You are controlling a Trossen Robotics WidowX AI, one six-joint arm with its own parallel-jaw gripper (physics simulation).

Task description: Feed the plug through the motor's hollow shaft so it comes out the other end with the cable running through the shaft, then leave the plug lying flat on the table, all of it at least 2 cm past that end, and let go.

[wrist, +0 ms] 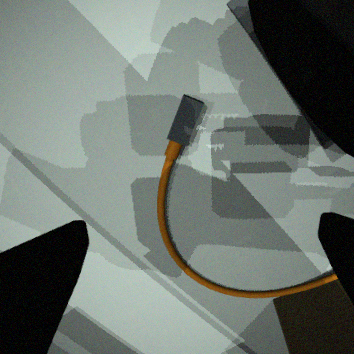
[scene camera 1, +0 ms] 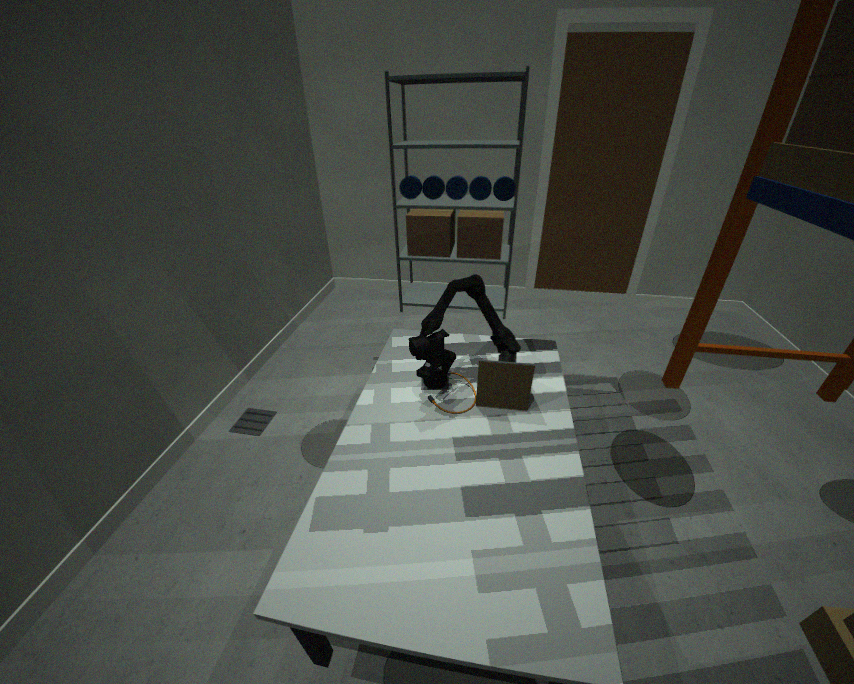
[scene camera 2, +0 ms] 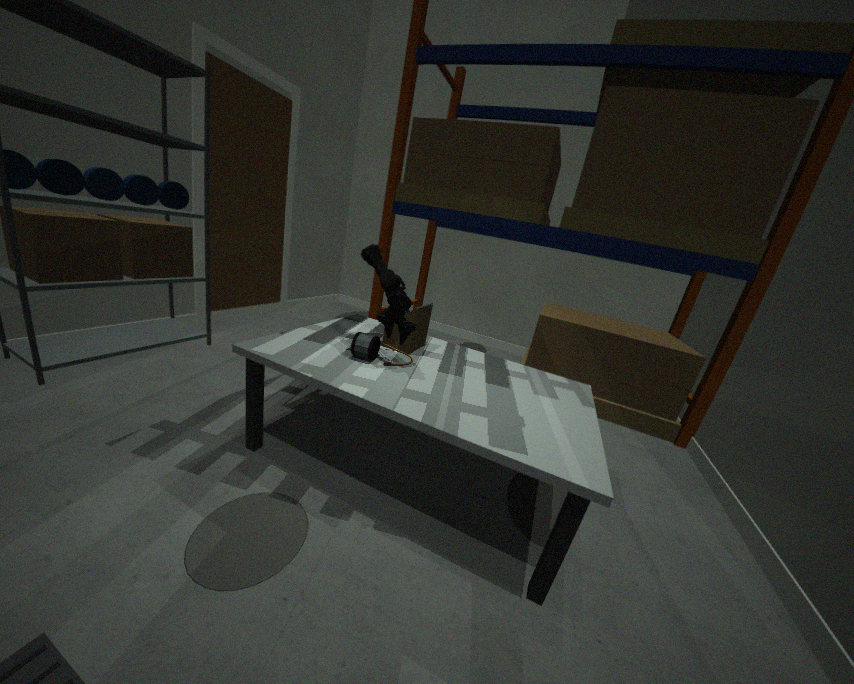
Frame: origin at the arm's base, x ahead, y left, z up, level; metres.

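Where they show: gripper, fingertip midpoint: (wrist: 203, 228) (scene camera 1: 437, 382) (scene camera 2: 394, 341); arm's base at its link origin: (scene camera 1: 507, 366) (scene camera 2: 406, 317).
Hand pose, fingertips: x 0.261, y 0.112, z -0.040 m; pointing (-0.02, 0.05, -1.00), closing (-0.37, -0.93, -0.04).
Note:
Things, the pixels of their centre, and the offset from my fingertips. Level surfaces: height alone.
- dark grey plug at the middle of its body: (wrist: 184, 119) (scene camera 1: 431, 398) dx +0.027, dy -0.001, dz -0.094 m
- black-and-grey motor at the middle of its body: (scene camera 1: 435, 373) (scene camera 2: 366, 345) dx +0.036, dy -0.114, dz -0.050 m
- table at its surface level: dz -0.101 m
The dark grey plug (scene camera 1: 431, 399) (wrist: 186, 119) lies on the table, apart from the motor. Its orange cable (scene camera 1: 456, 412) (scene camera 2: 410, 361) (wrist: 162, 210) curves away from it in a wide arc, outside the motor. The black-and-grey motor (scene camera 1: 433, 379) (scene camera 2: 366, 346) (wrist: 310, 65) lies on its side; its shaft opening is too dark to make out. My gripper (scene camera 2: 399, 337) (wrist: 203, 228) is open and empty, pointing down above the table beside the motor. In the wrist view the plug shows beyond the level of the fingertips, between them from side to side.
A brown upright board (scene camera 1: 504, 385) (scene camera 2: 421, 331) (wrist: 312, 322) stands on the table (scene camera 1: 399, 570) (scene camera 2: 570, 448) beside the cable's arc. Its edge shows at the lower right of the wrist view. A metal shelf unit (scene camera 1: 456, 144) stands beyond the table's far end.

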